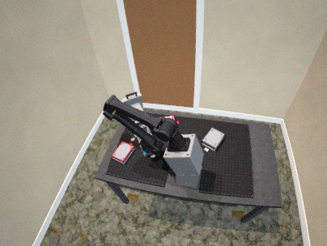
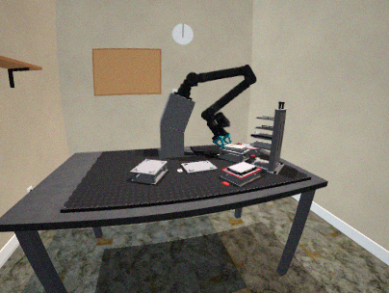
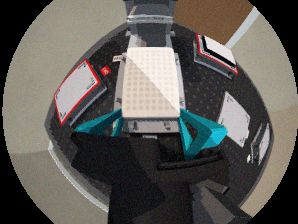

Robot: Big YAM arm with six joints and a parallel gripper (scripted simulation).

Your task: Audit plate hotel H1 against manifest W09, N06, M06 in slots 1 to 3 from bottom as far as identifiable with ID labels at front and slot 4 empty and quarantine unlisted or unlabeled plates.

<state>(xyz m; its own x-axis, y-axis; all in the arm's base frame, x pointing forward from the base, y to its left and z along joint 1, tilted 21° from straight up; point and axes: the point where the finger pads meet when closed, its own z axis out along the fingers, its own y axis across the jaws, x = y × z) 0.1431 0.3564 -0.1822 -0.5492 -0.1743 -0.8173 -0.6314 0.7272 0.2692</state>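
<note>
Now: the white well plate 40 mm to the left of my hand and 40 mm ahead of it.
</note>
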